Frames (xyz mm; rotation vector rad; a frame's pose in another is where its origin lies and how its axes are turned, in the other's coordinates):
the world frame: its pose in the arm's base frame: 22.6 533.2 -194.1 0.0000 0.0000 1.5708
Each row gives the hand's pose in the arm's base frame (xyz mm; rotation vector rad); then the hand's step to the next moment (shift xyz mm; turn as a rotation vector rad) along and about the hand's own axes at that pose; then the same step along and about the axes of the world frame.
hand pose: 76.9 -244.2 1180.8 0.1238 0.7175 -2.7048
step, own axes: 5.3 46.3 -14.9 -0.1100 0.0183 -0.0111
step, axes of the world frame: -32.0 -10.9 -35.4 0.0236 -0.1095 0.0004
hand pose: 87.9 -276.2 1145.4 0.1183 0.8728 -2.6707
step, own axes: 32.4 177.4 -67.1 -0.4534 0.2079 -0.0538
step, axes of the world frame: -104.3 -26.9 -159.4 0.0016 -0.4954 -0.0792
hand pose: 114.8 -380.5 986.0 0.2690 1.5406 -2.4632
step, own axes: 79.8 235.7 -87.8 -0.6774 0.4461 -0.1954
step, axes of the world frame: -28.2 6.4 -262.3 0.0485 -0.7828 -0.2846
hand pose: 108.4 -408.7 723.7 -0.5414 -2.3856 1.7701
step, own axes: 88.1 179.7 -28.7 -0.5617 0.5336 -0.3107
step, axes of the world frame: 102.2 35.1 -170.9 0.2153 -0.7290 -0.3449
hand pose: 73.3 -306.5 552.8 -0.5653 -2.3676 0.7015
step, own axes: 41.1 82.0 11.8 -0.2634 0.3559 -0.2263
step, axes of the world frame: 81.2 19.5 -39.8 0.2100 -0.4174 -0.1701
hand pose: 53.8 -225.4 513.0 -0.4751 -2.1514 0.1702
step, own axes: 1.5 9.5 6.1 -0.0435 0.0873 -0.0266
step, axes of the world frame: 9.6 3.1 -5.2 0.0614 -0.0680 -0.0427
